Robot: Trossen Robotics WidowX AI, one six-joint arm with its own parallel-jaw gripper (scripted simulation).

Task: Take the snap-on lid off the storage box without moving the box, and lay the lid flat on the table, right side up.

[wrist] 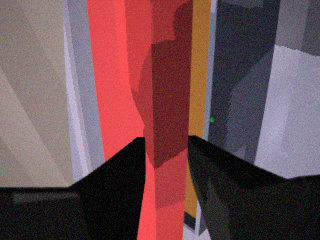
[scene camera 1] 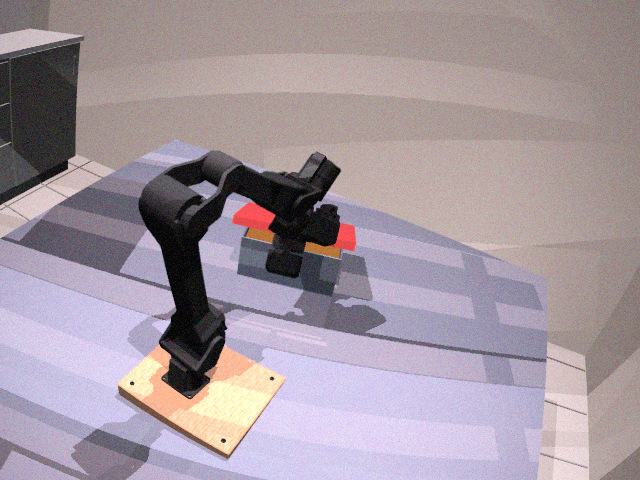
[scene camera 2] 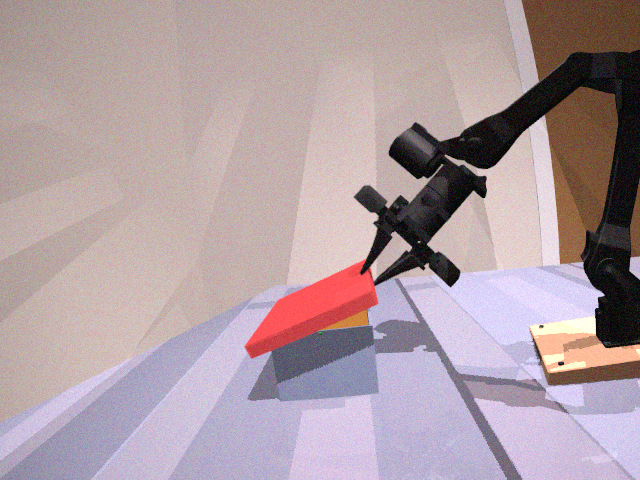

The gripper [scene camera 2: 366, 279] carries a red lid [scene camera 2: 346, 293]. Further things: a grey-blue storage box [scene camera 2: 339, 360].
The red lid shows as well in the wrist view [wrist: 142, 63] and in scene camera 1 [scene camera 1: 251, 215]. The gripper shows as well in the wrist view [wrist: 166, 144] and in scene camera 1 [scene camera 1: 293, 232].
